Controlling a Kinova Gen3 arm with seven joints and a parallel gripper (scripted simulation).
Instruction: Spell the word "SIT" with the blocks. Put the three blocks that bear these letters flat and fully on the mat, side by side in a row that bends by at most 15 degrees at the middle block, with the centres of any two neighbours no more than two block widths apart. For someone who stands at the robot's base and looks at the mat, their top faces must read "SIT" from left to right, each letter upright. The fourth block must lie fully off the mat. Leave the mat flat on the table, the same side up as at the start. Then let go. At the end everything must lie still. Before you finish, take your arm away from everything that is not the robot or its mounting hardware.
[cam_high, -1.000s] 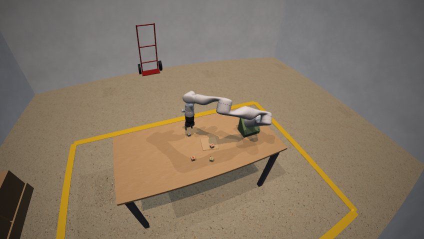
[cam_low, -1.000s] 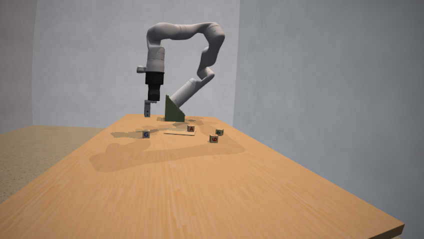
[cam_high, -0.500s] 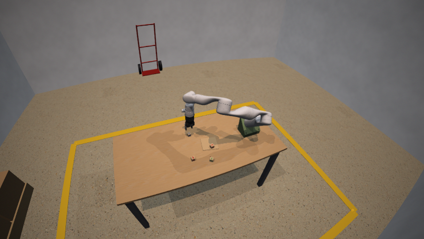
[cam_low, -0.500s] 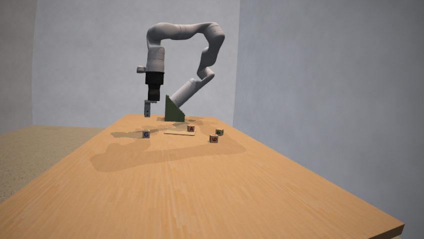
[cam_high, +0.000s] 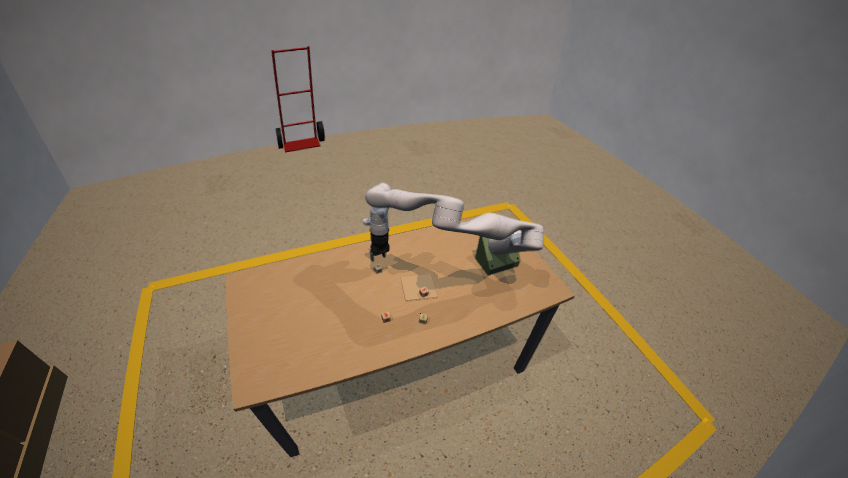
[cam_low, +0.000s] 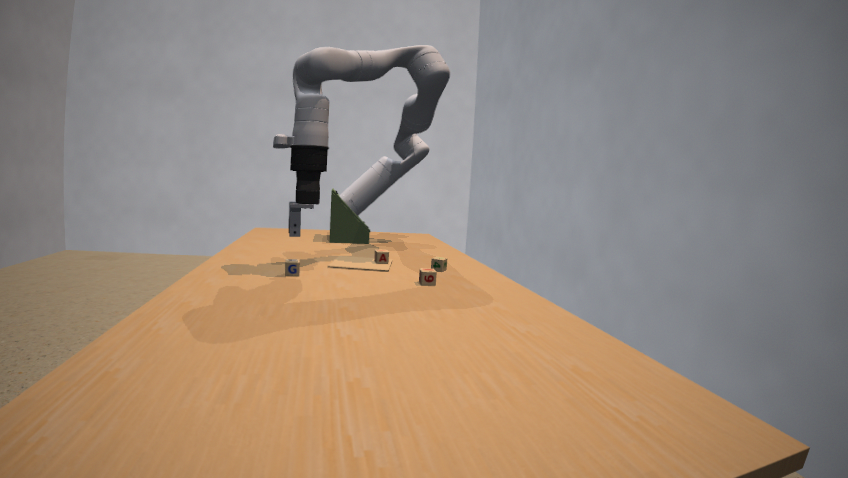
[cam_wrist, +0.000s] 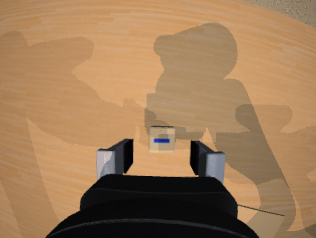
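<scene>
The blue-marked block lies 90 mm below my hand. From my hand the other things lie so: green-marked block: 60 mm behind, 340 mm to the left, 90 mm below; tan mat: 130 mm behind, 160 mm to the left, 100 mm below; E block: 80 mm ahead, 270 mm to the left, 90 mm below.
</scene>
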